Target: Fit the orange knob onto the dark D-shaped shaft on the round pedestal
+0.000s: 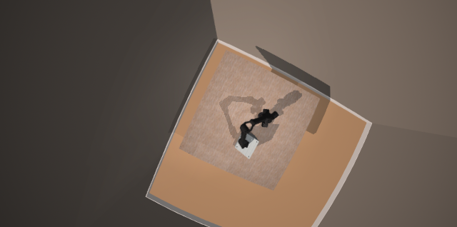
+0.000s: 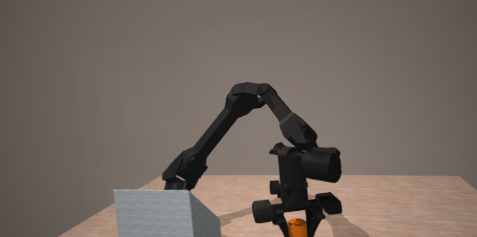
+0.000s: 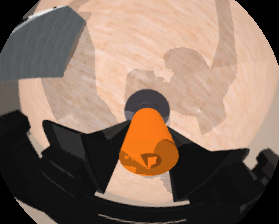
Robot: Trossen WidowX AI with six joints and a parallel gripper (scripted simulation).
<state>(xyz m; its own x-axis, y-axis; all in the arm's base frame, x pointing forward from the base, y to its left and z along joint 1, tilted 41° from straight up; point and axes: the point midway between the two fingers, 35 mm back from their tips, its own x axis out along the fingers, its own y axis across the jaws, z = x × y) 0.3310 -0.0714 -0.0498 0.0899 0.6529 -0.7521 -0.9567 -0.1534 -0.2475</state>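
Right now the dark round pedestal is 40 mm below my gripper tip. Round my gripper tip: orange knob (20 mm above).
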